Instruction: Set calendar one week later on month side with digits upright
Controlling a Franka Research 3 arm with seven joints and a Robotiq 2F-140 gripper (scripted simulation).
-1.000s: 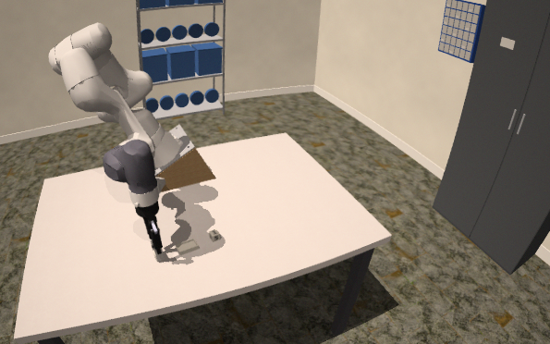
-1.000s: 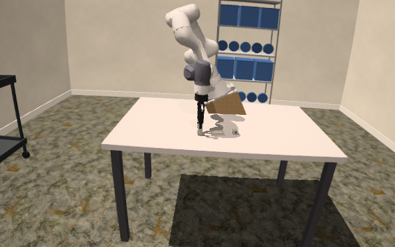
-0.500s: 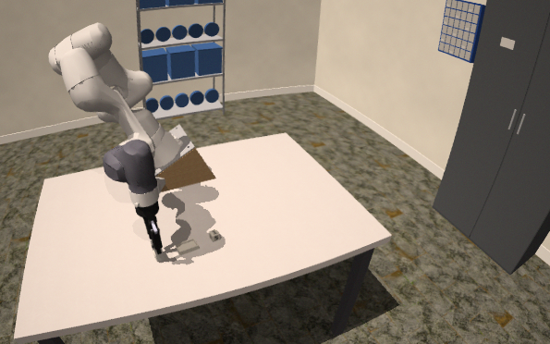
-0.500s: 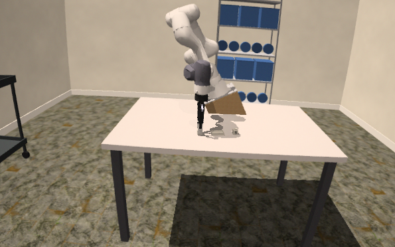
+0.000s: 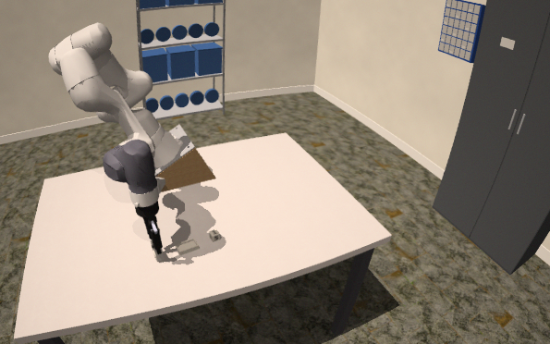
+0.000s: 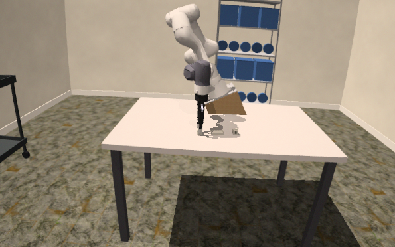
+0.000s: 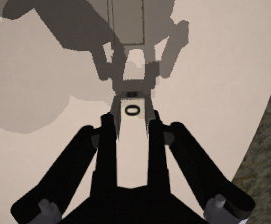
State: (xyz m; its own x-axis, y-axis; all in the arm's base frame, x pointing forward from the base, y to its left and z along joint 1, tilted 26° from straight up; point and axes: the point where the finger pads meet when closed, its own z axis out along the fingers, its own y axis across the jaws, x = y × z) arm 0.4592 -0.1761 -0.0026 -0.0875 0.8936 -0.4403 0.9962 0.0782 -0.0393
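The cube lies 20 mm behind my hand, 220 mm to the left of it and 30 mm below it. Also, from my hand: grey tray 10 mm behind, 110 mm to the left, 30 mm below.
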